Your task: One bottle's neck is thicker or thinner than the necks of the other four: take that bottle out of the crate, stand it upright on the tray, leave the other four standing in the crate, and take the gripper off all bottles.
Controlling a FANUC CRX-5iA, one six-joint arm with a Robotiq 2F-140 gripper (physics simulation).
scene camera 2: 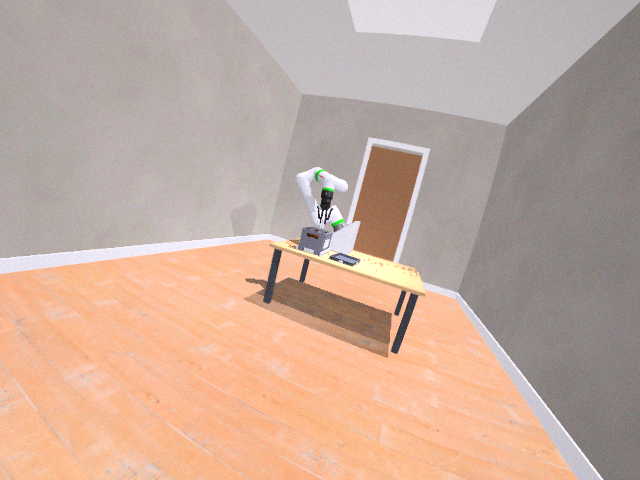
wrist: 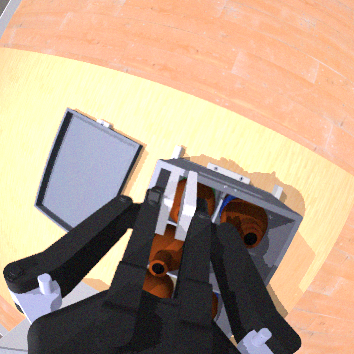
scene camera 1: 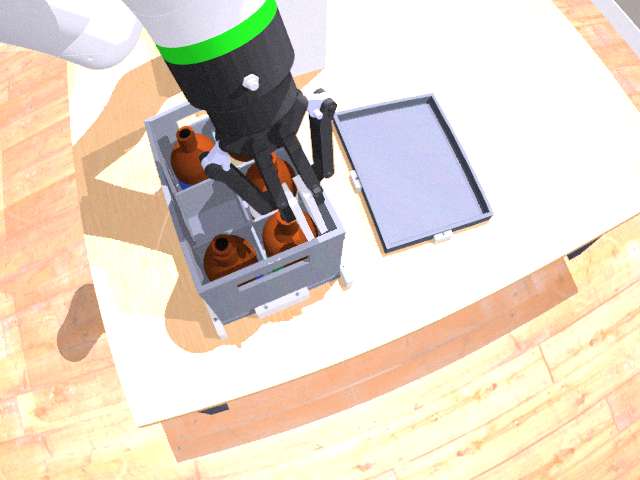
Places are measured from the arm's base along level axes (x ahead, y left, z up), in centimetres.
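Pixels of known places: gripper, fingertip midpoint: [scene camera 2: 321, 228] [wrist: 180, 182] [scene camera 1: 311, 225]; arm's base, link origin: [scene camera 2: 341, 230].
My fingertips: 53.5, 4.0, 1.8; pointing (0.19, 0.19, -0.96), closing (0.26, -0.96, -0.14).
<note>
Ahead of a thing's pixels: the offset from my fingertips to its top centre, as dx, dy, dz. "*": to the spot under its first point.
Five orange-brown bottles stand in the grey crate {-11.6, -7.7, -3.2} [scene camera 1: 323, 263] [scene camera 2: 312, 246]: front right [scene camera 1: 276, 241], front left [scene camera 1: 237, 253] [wrist: 240, 216], middle right [scene camera 1: 284, 178] [wrist: 167, 245], rear left [scene camera 1: 188, 162], and rear right [scene camera 1: 240, 157] [wrist: 157, 285], mostly hidden. My gripper [scene camera 1: 315, 227] [scene camera 2: 322, 225] [wrist: 180, 182] is shut, its pads a narrow gap apart with no neck between them. The pads overlap the front-right bottle beside its neck; its rim shows left of them in scene camera 1. The tray {* -14.0, +19.3, -20.2} [scene camera 1: 408, 170] [scene camera 2: 344, 258] [wrist: 95, 165] is empty. Which neck differs cannot be told.
Small white blocks {* +2.8, -5.1, -17.8} [scene camera 1: 282, 302] sit against the crate's foot, and others {* -1.4, +20.6, -19.2} [scene camera 1: 442, 236] at the tray's edges. A pale upright panel [scene camera 1: 310, 36] [scene camera 2: 344, 238] stands behind the crate. The crate's high walls and dividers surround the bottles; its middle-left compartment {* -13.0, -11.2, -19.9} [scene camera 1: 222, 217] holds no bottle.
</note>
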